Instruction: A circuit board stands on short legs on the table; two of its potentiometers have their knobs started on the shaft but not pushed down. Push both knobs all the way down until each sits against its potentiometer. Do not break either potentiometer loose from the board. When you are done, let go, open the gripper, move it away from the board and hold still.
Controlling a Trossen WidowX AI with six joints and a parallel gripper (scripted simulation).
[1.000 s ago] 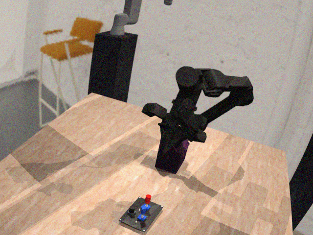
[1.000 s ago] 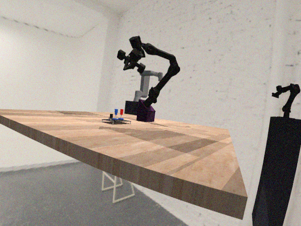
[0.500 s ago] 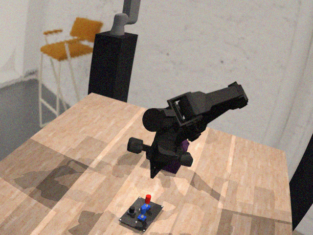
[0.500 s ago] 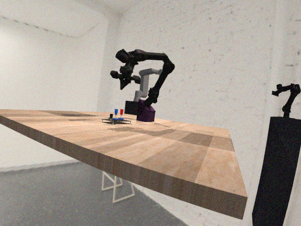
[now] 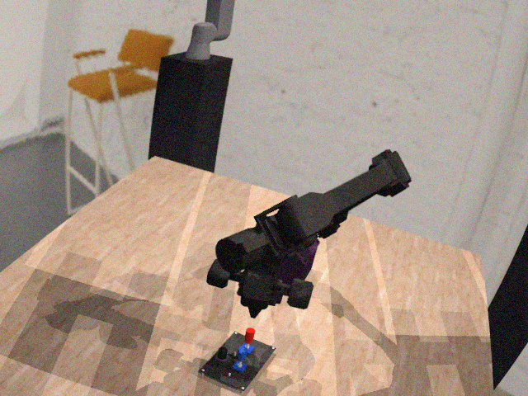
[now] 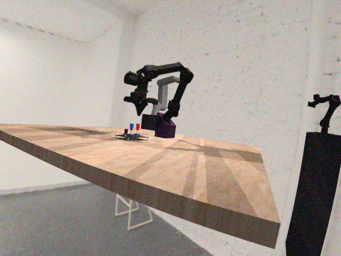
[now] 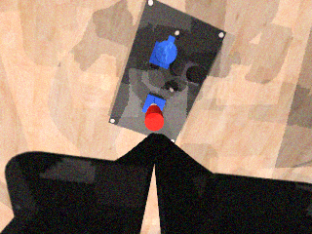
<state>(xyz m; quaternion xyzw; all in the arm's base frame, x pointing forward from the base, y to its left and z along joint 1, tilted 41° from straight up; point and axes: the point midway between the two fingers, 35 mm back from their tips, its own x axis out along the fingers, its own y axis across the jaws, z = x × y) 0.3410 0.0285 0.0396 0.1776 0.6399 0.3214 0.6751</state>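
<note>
Now: the red knob 60 mm below my gripper tip. Also, from my gripper tip: blue knob 60 mm ahead, 10 mm to the left, 60 mm below.
</note>
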